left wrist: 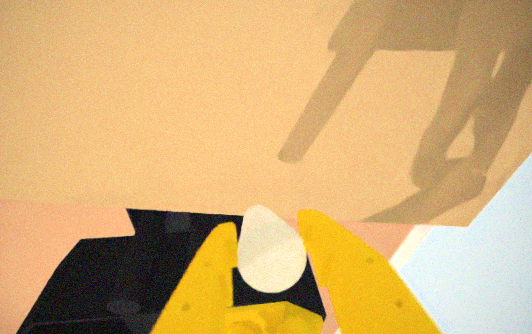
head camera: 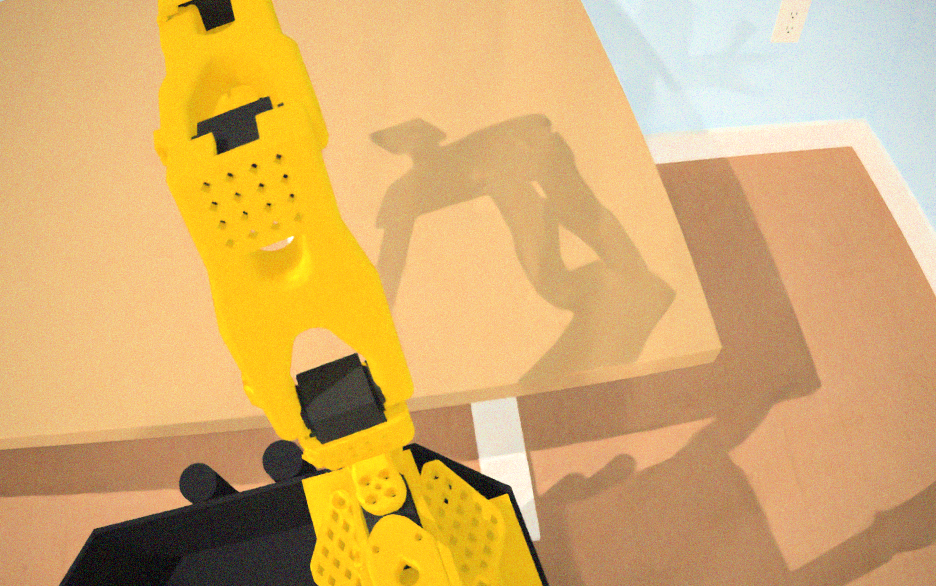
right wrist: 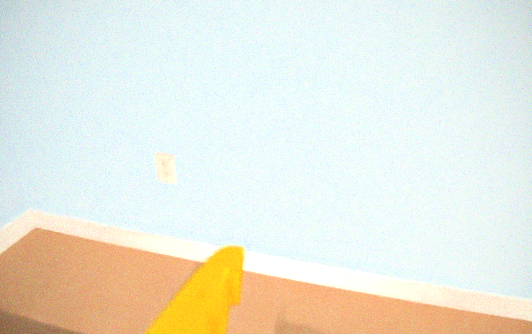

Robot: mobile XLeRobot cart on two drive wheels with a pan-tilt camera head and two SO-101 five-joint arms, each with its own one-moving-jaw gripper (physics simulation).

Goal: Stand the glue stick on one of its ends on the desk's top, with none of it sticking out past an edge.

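Pixels of known places: left hand, tool point: (left wrist: 235, 238); right hand, tool point: (right wrist: 242, 268); left arm's base, link origin: (left wrist: 264, 330) (head camera: 400, 522).
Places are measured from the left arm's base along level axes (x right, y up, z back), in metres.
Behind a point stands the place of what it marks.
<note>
The white glue stick (left wrist: 271, 252) @(x -0.218, y 0.069, z 0.011 m) is between the two jaws of my left gripper (left wrist: 269, 235) @(x -0.220, y 0.065, z 0.021 m) in the left wrist view, seen nearly end-on, its round end toward the camera. My left gripper is shut on it. The glue stick and the left gripper's tips do not show in the head view, where the left arm reaches over the desk (head camera: 483, 289) @(x -0.167, y -0.055, z -0.105 m) (left wrist: 150, 100) @(x -0.220, y -0.055, z 0.073 m). Whether the glue stick's far end touches the desk is hidden. My right gripper shows one notched yellow jaw in the right wrist view, so it is fully open, away from the desk.
The desk's front edge (head camera: 580, 376) @(x -0.078, y -0.062, z -0.147 m) and its right edge run below and beside the left arm in the head view. Shadows of the arm lie on the desk. The black cart (head camera: 227, 545) (left wrist: 100, 280) stands at the front edge. A wall outlet (head camera: 790, 20) (right wrist: 166, 168) is on the blue wall.
</note>
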